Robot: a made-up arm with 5 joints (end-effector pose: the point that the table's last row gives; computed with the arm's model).
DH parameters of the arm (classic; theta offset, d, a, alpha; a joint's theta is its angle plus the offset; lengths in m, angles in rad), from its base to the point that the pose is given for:
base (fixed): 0 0 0 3.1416
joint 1: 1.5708 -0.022 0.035 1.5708
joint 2: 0 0.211 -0.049 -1.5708
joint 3: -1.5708 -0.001 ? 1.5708
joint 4: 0 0.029 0.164 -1.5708
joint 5: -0.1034 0 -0.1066 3.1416
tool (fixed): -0.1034 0.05 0 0
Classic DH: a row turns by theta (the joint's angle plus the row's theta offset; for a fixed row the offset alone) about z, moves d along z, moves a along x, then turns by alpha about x.
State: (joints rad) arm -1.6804 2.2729 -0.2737 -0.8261 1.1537
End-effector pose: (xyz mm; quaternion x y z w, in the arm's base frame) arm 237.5 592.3 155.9 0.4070 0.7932 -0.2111 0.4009
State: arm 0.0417 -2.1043 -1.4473 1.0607 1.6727
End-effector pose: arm 118.7 -419.5 -388.9 0.9966 0.0608 0.0525 0.0155
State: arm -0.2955 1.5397 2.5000 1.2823 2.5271
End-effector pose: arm -158.8 133.6 -301.4 0.5637 -0.6816 -0.0096 0.4665
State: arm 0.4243 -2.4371 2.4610 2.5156 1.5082
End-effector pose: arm 99.9 16.5 264.0 0.2665 -0.0297 -0.9481 0.1710
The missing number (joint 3, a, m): 0.361
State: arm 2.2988 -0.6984 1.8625 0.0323 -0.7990
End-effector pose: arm -235.8 175.0 300.6 0.2696 -0.1861 0.9392 0.1025
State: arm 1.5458 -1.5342 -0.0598 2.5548 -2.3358
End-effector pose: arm -200.6 -402.6 -4.7 0.7278 -0.0450 -0.5348 0.4269
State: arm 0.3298 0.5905 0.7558 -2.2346 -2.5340
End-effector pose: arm 233.5 -288.2 121.5 -0.7726 0.0928 0.2540 0.5745
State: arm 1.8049 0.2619 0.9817 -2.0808 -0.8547
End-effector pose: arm -316.0 -244.4 32.7 -0.7845 0.1623 -0.5252 0.2870
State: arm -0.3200 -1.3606 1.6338 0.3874 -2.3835
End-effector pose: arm 191.8 -143.9 557.6 -0.4592 0.0906 0.4570 0.7564
